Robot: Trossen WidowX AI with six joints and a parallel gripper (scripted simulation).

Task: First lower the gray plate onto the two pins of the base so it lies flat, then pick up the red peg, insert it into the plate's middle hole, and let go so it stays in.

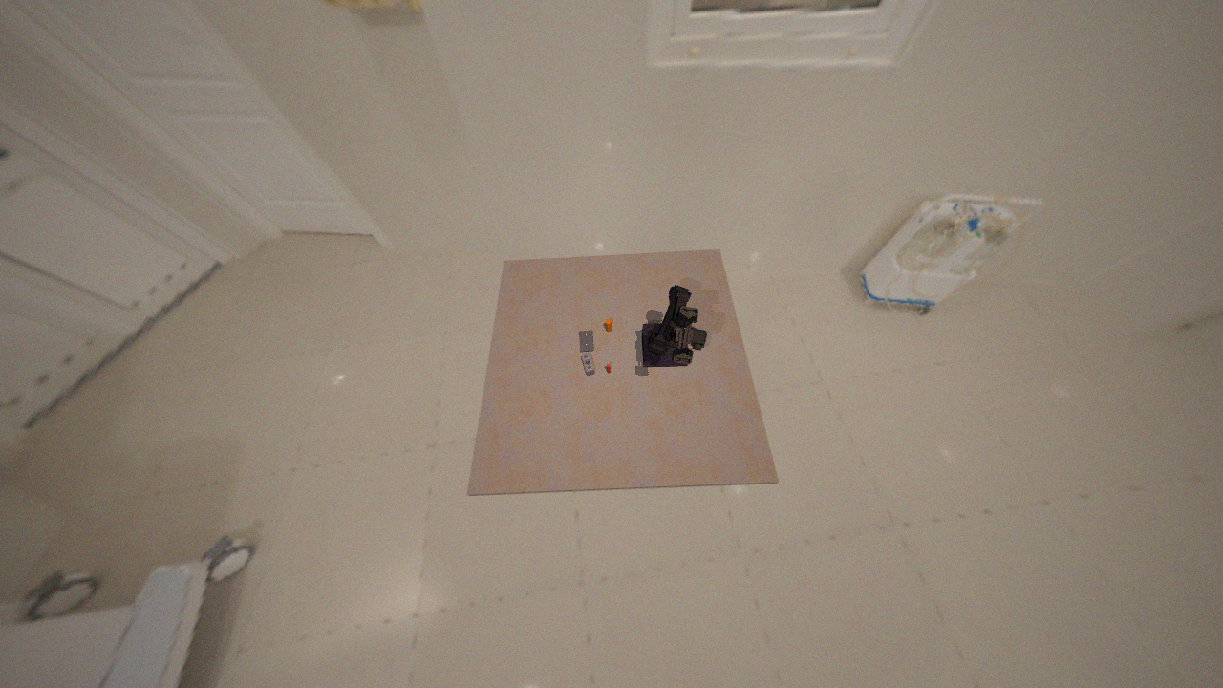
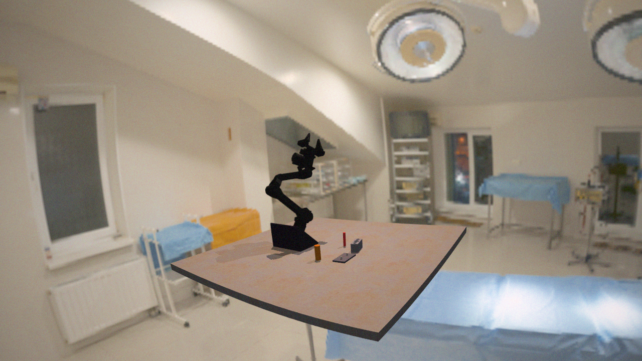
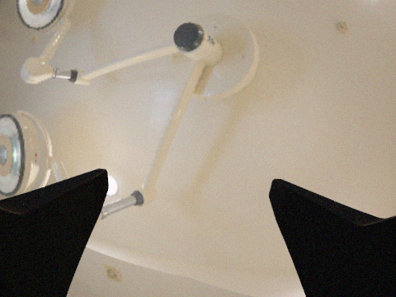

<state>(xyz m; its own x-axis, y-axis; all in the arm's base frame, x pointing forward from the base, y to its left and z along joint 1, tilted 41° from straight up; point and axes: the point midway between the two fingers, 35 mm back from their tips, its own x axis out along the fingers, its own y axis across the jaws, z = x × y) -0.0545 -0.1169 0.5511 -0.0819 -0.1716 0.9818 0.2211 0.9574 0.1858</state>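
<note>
My gripper tip is now 580 mm above the gray plate, 370 mm short of it and 220 mm to the left of it. The rest, counted from my gripper tip: orange peg (580 mm below, 420 mm to the right, 260 mm ahead); gray base (610 mm below, 380 mm ahead, 360 mm to the right); red peg (580 mm below, 280 mm ahead, 180 mm to the right).
</note>
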